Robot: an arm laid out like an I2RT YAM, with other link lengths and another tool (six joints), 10 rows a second.
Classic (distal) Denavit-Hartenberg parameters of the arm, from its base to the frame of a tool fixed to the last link. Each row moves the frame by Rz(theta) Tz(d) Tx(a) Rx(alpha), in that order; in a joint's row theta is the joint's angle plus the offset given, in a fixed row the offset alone. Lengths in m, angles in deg.
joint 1: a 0.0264, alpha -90, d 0.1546, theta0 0
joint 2: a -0.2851, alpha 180, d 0, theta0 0
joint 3: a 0.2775, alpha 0, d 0, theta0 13.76
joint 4: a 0.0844, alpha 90, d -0.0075, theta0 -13.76
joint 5: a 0, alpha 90, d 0.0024, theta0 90
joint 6: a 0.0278, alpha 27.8, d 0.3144, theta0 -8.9
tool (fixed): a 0, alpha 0, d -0.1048, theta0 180
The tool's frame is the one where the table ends.
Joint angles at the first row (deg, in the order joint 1, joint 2, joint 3, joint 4, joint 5, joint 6):
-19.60, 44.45, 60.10, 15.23, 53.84, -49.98
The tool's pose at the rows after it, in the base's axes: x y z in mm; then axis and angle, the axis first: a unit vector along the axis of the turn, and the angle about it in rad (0 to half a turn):
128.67, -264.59, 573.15, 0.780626, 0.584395, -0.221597, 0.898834
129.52, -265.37, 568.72, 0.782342, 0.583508, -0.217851, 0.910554
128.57, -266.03, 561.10, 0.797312, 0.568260, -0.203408, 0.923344
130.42, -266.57, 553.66, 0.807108, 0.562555, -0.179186, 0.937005
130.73, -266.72, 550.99, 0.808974, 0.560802, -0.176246, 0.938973
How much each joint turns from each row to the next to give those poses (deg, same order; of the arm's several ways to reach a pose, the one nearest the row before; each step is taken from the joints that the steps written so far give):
0.02, 0.27, -0.73, 2.13, 1.04, -1.48
-0.02, -0.06, -0.13, -1.05, 0.26, 0.77
0.00, -0.36, -0.01, -2.15, 0.72, 2.32
0.00, -0.33, 0.25, -3.07, 0.00, 2.80
0.00, -0.16, -0.36, -0.12, 0.05, 0.40

